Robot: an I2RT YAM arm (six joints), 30 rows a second.
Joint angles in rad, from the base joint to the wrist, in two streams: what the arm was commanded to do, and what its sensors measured. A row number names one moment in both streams.
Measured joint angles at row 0:
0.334 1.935 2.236 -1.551 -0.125 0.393
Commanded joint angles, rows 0 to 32:
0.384 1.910 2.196 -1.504 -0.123 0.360
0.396 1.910 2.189 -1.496 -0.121 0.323
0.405 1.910 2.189 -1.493 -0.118 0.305
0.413 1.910 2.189 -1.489 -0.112 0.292
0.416 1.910 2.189 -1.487 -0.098 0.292
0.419 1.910 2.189 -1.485 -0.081 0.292
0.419 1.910 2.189 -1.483 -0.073 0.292
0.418 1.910 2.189 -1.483 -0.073 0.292
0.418 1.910 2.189 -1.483 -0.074 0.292
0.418 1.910 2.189 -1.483 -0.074 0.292
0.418 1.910 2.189 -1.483 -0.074 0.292
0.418 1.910 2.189 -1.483 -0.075 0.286
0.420 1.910 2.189 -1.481 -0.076 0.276
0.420 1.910 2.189 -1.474 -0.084 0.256
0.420 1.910 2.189 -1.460 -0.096 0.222
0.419 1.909 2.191 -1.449 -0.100 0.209
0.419 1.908 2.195 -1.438 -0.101 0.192
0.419 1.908 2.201 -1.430 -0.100 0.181
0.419 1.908 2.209 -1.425 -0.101 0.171
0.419 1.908 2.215 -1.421 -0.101 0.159
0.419 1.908 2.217 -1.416 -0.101 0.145
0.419 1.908 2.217 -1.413 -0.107 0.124
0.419 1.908 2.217 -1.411 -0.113 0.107
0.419 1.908 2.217 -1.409 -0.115 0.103
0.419 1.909 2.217 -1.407 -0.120 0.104
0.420 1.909 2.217 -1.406 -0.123 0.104
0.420 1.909 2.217 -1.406 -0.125 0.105
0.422 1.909 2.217 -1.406 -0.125 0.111
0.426 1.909 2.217 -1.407 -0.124 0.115
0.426 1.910 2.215 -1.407 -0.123 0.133
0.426 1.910 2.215 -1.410 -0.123 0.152
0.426 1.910 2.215 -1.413 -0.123 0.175
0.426 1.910 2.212 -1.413 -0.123 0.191
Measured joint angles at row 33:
0.413 1.935 2.186 -1.427 -0.109 0.147
